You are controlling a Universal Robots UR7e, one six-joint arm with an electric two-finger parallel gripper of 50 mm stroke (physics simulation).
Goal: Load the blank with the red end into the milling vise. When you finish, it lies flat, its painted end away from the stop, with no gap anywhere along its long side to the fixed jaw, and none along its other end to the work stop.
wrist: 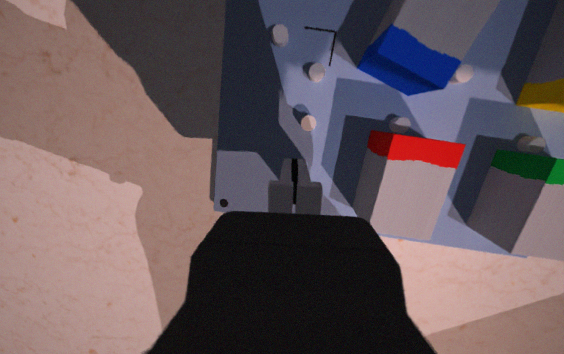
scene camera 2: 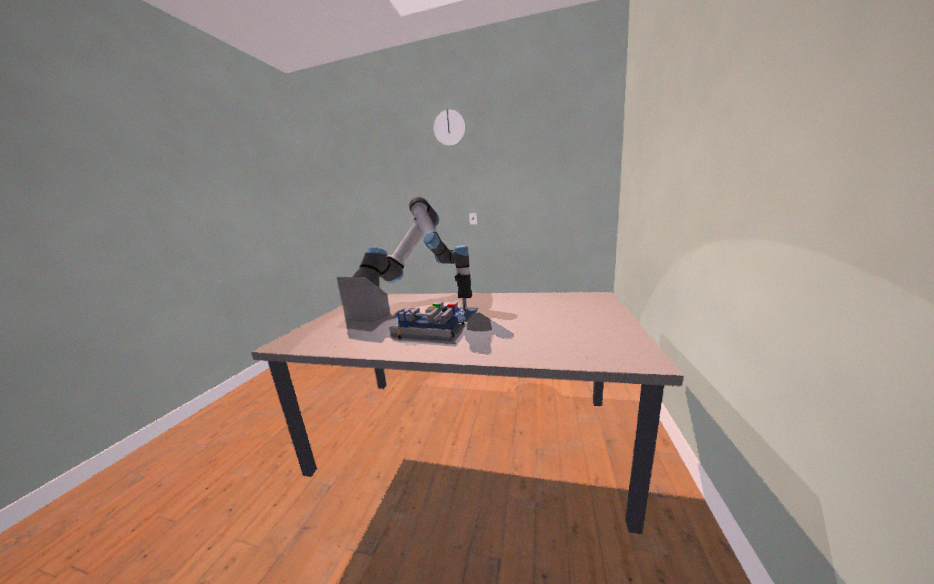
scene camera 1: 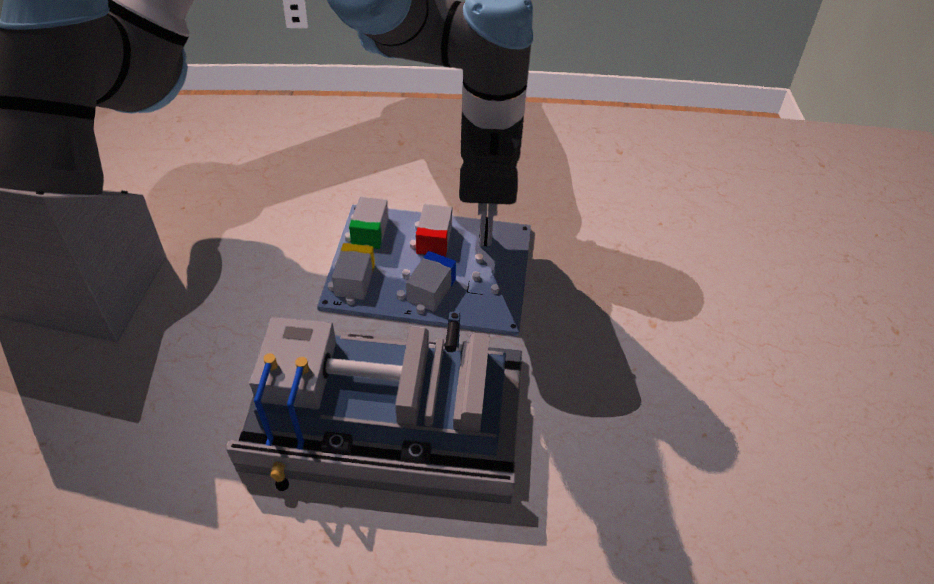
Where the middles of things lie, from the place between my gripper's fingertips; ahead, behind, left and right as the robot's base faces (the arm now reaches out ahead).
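Positions relative to my hand: the green-ended blank point(scene camera 1: 369, 221) is 2 cm above, 16 cm behind and 3 cm to the left; the yellow-ended blank point(scene camera 1: 355, 264) is 2 cm above, 18 cm behind and 6 cm to the right; the blank with red end point(scene camera 1: 433, 232) is 2 cm above, 7 cm behind and 1 cm to the left; the blue-grey fixture plate point(scene camera 1: 504, 263) is 8 cm behind and 4 cm to the right.
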